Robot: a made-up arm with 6 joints.
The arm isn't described. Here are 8 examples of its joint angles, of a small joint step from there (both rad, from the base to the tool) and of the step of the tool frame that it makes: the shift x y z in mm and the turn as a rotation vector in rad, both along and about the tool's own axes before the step.
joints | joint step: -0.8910 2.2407 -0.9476 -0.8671 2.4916 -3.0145 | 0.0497 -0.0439 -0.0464 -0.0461 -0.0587 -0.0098
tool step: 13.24 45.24 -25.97 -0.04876 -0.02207 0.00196
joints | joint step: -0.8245 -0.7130 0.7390 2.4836 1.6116 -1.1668 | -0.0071 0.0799 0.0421 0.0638 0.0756 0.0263
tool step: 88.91 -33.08 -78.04 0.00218 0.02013 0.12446
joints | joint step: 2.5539 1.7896 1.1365 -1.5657 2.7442 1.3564 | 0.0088 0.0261 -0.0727 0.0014 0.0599 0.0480
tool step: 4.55 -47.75 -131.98 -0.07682 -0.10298 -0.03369
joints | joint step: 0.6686 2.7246 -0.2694 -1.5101 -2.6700 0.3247 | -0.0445 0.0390 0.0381 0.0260 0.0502 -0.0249
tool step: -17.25 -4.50 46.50 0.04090 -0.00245 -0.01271
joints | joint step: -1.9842 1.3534 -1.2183 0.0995 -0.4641 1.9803 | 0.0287 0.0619 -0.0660 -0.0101 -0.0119 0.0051
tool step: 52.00 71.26 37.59 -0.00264 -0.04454 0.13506
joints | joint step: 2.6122 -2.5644 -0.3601 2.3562 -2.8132 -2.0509 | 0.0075 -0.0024 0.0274 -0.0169 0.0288 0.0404
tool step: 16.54 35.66 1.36 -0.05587 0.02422 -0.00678
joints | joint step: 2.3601 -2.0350 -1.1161 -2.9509 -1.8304 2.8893 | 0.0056 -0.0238 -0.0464 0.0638 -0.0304 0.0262
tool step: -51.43 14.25 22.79 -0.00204 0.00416 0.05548
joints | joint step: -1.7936 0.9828 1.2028 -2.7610 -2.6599 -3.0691 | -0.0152 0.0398 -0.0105 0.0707 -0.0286 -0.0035
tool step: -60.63 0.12 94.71 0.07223 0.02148 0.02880
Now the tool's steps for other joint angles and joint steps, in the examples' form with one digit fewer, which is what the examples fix.
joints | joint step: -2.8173 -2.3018 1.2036 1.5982 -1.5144 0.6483 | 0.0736 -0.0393 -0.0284 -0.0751 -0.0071 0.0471
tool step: 139.6 -19.1 -50.8 -0.0329 0.0294 0.0845
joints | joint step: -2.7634 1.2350 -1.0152 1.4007 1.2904 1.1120 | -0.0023 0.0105 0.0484 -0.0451 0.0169 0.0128
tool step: 0.6 -24.7 -46.4 -0.0358 0.0384 -0.0471
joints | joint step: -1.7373 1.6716 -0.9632 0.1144 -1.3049 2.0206 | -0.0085 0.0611 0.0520 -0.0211 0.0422 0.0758
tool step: -21.6 -37.7 -21.9 -0.0767 -0.0075 -0.0424
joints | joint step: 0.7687 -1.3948 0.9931 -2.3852 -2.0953 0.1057 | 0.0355 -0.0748 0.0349 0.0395 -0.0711 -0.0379
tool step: 93.2 176.4 33.4 -0.0349 0.1354 -0.0537
